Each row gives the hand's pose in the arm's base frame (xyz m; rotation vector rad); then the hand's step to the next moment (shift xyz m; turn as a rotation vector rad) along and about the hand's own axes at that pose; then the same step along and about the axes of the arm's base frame.
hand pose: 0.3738 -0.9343 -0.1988 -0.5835 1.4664 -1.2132
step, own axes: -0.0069 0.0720 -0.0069 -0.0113 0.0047 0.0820
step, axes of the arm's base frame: 0.0138 0.0341 -0.0627 0.0802 -0.0185 0.0100
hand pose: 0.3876 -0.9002 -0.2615 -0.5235 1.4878 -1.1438
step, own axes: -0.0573 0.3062 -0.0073 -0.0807 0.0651 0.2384
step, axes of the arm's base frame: 0.0898 0.1815 -0.2368 0.2597 0.0079 0.0082
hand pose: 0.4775 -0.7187 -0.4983 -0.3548 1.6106 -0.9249
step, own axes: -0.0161 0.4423 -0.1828 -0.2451 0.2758 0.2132
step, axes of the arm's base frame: -0.0531 0.3611 -0.3099 0.3340 0.2628 -0.0316
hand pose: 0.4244 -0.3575 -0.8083 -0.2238 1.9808 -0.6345
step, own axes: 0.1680 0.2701 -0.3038 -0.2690 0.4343 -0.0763
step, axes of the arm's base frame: -0.3149 0.2611 -0.1616 0.1113 0.5043 0.0082
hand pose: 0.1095 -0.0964 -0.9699 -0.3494 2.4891 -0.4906
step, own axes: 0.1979 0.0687 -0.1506 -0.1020 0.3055 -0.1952
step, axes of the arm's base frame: -0.2557 0.0330 -0.0089 -0.0739 0.3622 0.0722
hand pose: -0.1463 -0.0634 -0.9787 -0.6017 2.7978 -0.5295
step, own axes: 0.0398 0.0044 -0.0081 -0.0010 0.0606 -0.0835
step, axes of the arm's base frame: -0.0393 -0.0111 -0.0002 -0.0449 0.0768 0.0522
